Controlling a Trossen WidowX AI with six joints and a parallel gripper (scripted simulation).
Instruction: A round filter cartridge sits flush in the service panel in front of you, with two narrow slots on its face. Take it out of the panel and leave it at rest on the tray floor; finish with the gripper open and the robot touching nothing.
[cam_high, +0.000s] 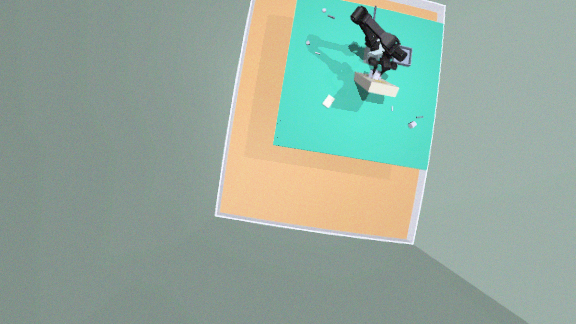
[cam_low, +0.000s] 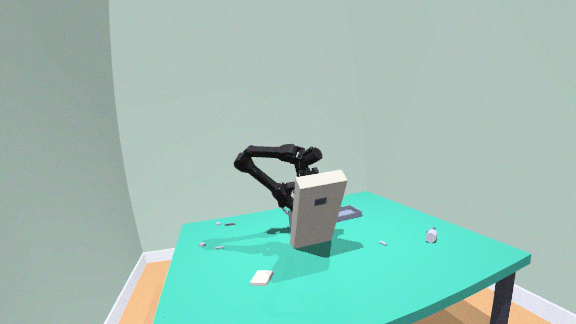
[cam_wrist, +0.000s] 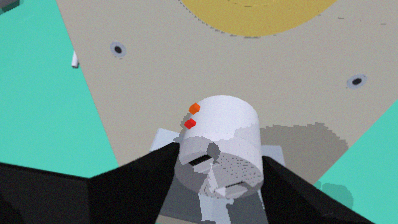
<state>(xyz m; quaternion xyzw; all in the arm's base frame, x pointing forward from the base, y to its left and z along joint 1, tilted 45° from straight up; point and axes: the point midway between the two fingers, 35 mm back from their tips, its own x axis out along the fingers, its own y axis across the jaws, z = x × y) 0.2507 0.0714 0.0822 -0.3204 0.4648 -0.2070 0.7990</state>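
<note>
Now: gripper tip 5 cm short of the beige service panel and 2 cm above it. Round my gripper tip: round grey filter cartridge right at my gripper tip; then white flat block 27 cm to the right, 20 cm below, 17 cm ahead; then grey tray 31 cm behind, 29 cm to the left, 20 cm below.
</note>
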